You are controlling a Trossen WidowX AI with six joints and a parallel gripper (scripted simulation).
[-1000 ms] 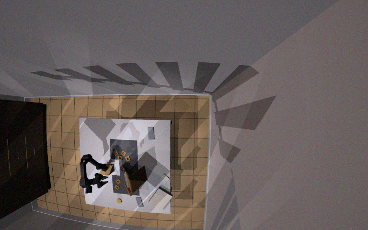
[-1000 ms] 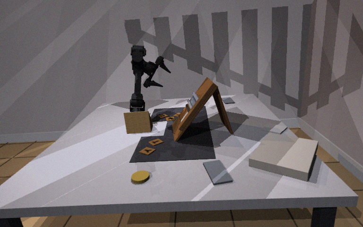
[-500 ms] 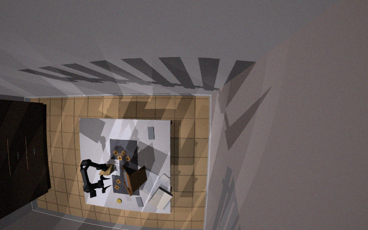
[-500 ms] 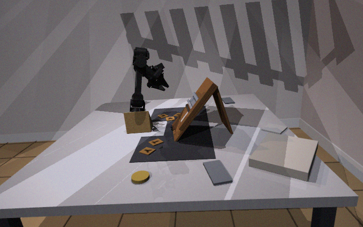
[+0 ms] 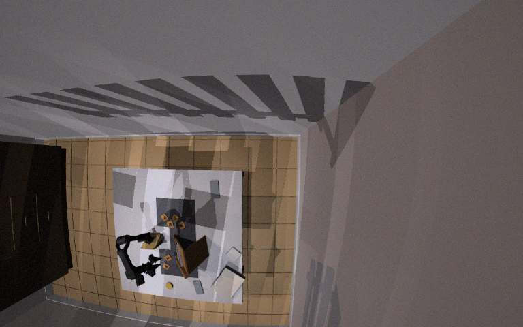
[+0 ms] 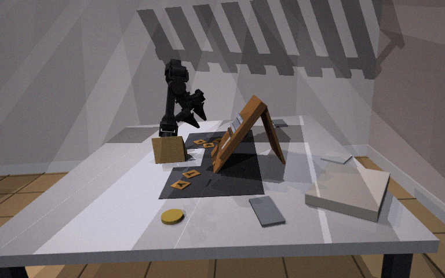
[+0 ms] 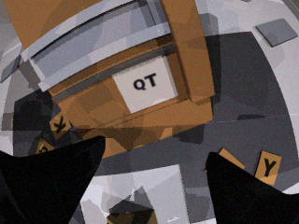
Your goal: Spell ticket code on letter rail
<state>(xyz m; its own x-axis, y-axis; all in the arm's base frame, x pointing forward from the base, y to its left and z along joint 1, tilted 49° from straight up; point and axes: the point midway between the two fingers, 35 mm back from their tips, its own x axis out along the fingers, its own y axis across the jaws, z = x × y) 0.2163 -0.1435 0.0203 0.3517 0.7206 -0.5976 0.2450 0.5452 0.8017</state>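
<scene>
My gripper tip is 19 cm above the letter tile, 10 cm to the left of it and 5 cm past it. From my gripper tip the other things lie so: white ticket: 10 cm below, 10 cm ahead, 2 cm to the left; yellow disc: 41 cm to the right, 19 cm below, 3 cm behind; dark mat: 19 cm below, 10 cm to the left, 1 cm behind.
</scene>
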